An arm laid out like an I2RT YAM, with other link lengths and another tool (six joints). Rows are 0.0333 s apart.
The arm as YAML. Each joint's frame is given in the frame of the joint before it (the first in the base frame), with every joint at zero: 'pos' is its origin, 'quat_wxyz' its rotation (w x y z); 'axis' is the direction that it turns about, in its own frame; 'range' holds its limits. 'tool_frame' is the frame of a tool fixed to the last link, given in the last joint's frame.
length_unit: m
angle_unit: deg
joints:
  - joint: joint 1
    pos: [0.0, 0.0, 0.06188]
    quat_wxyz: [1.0, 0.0, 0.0, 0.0]
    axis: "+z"
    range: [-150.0, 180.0]
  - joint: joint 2
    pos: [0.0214, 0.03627, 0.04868]
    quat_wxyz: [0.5, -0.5, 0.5, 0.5]
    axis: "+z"
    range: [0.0, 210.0]
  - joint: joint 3
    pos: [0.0, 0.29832, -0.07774]
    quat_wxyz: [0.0, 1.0, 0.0, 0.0]
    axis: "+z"
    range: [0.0, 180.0]
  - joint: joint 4
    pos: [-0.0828, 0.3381, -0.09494]
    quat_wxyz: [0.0, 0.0, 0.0, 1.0]
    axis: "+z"
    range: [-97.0, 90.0]
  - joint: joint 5
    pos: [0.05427, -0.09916, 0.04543]
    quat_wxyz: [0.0, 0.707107, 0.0, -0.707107]
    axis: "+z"
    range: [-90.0, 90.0]
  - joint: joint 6
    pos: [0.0, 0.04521, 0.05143]
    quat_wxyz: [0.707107, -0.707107, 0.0, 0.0]
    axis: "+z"
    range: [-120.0, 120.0]
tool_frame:
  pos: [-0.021, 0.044, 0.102]
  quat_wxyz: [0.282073, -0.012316, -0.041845, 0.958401]
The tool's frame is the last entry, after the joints.
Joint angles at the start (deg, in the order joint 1, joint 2, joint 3, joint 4, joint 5, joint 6): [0.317, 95.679, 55.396, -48.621, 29.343, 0.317]
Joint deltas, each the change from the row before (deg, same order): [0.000, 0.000, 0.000, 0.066, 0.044, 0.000]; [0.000, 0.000, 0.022, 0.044, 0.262, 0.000]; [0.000, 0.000, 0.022, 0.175, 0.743, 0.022]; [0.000, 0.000, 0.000, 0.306, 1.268, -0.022]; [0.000, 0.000, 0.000, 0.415, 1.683, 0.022]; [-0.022, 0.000, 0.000, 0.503, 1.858, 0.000]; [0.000, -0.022, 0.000, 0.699, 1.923, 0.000]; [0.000, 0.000, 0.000, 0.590, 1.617, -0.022]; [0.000, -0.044, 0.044, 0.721, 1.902, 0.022]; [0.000, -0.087, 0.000, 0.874, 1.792, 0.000]
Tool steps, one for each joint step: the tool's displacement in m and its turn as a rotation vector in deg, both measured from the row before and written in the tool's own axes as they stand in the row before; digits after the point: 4 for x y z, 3 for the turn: [0.0003, -0.0001, -0.0001, 0.025, 0.065, 0.038]; [0.0008, 0.0002, -0.0002, -0.092, 0.248, 0.054]; [0.0022, 0.0005, -0.0005, -0.255, 0.705, 0.183]; [0.0035, 0.0009, -0.0006, -0.460, 1.194, 0.241]; [0.0046, 0.0012, -0.0009, -0.608, 1.580, 0.384]; [0.0053, 0.0013, -0.0009, -0.657, 1.752, 0.456]; [0.0059, 0.0009, -0.0013, -0.541, 1.891, 0.592]; [0.0048, 0.0007, -0.0010, -0.476, 1.578, 0.480]; [0.0063, 0.0008, -0.0016, -0.496, 1.885, 0.706]; [0.0063, 0.0005, -0.0017, -0.355, 1.835, 0.800]
